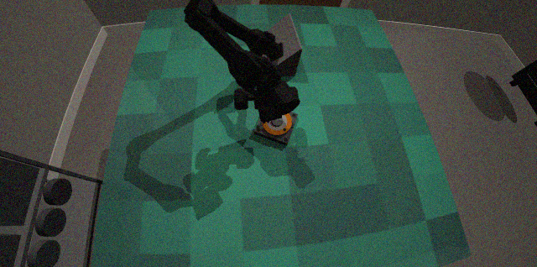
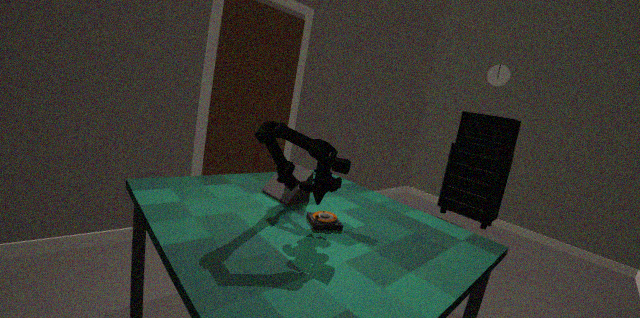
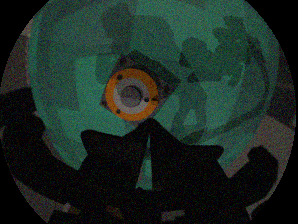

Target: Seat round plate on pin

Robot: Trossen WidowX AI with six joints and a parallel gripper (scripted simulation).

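My gripper tip is 50 mm above the round plate, 20 mm to the right of it and 10 mm short of it. Also, from my gripper tip: dark square base (70 mm below, 40 mm to the left, 10 mm ahead).
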